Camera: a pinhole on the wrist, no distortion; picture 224 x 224 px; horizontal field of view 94.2 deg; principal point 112.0 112.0 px. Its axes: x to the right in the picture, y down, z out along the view. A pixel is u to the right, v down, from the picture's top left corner.
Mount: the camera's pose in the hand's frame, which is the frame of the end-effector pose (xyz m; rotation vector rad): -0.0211 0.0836 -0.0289 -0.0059 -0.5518 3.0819
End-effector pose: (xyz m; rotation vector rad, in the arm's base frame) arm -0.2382 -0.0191 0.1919 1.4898 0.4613 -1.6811
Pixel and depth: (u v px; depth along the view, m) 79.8 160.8 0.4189
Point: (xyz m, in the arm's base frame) -0.6134 -0.1237 0.1023
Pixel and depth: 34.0 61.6 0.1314
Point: -0.2357 -0.1876 0.1695
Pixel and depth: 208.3 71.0 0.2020
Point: -0.2976 -0.1409 0.4536
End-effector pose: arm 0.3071 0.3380 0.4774 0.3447 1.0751 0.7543
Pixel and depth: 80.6 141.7 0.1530
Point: 0.4056 0.3568 0.5004
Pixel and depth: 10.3 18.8 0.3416
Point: 0.6464 0.7726 0.5983
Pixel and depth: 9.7 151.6 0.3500
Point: 0.6796 0.4697 0.2819
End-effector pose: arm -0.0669 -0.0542 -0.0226 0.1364 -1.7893 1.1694
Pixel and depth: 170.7 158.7 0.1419
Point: -0.0521 -0.1679 -0.0910
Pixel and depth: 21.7 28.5 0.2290
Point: -0.4187 -0.0829 -0.0213
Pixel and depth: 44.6 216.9 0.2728
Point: -0.0867 -0.2416 0.2569
